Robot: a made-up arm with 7 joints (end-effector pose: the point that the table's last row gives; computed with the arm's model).
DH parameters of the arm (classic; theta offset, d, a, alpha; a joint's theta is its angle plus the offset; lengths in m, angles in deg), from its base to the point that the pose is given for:
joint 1: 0 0.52 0.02 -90
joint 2: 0 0.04 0.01 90
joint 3: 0 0.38 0.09 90
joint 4: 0 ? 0.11 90
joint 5: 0 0.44 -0.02 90
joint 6: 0 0.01 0.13 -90
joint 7: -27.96 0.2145 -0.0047 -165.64
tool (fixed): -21.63 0.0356 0 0
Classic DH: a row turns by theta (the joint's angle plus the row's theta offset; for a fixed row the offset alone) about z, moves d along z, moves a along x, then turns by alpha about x.
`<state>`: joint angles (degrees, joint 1 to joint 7).
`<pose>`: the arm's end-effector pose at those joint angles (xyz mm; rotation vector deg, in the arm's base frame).
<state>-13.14 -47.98 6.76 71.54 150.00 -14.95 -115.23</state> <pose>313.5 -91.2 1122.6 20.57 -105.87 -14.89</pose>
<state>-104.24 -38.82 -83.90 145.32 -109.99 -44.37 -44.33</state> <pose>-182.3 380.4 1257.7 -40.74 136.71 -22.71</pose>
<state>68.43 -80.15 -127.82 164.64 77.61 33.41 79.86</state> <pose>-312.2 -978.7 599.9 -97.72 62.19 45.71</pose>
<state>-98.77 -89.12 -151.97 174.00 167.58 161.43 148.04</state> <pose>243.8 667.3 693.3 -40.39 140.29 69.32</pose>
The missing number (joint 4, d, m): 0.04
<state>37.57 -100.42 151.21 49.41 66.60 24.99 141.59</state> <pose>-194.4 363.3 -38.5 46.07 -41.19 1.29</pose>
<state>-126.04 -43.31 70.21 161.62 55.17 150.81 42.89</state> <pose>521.5 236.0 996.8 -7.69 -0.43 -38.26</pose>
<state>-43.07 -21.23 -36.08 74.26 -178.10 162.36 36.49</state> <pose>-83.8 -296.6 1198.2 106.58 -46.09 75.00</pose>
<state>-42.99 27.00 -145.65 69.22 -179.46 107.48 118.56</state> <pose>-394.9 -36.6 1246.1 -130.50 107.15 16.78</pose>
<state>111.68 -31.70 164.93 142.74 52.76 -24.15 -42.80</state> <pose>-24.8 -691.4 1232.7 -88.21 -93.86 -45.02</pose>
